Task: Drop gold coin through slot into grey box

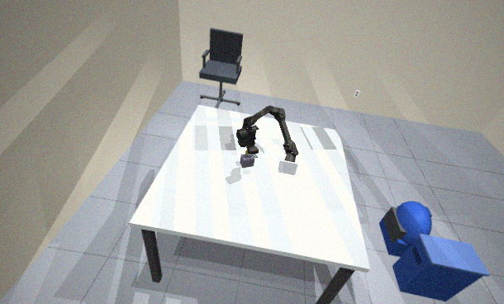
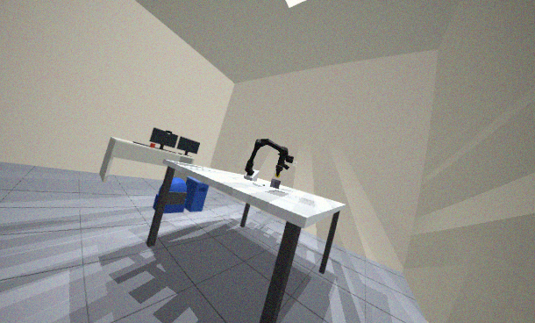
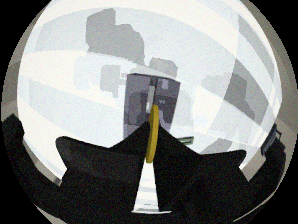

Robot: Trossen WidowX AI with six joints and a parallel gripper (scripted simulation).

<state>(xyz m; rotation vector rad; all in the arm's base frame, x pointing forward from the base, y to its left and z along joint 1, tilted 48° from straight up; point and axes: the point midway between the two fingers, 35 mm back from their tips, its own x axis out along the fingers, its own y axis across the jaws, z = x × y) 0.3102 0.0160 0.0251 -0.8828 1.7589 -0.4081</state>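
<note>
My gripper tip is 1 cm below the gold coin.
</note>
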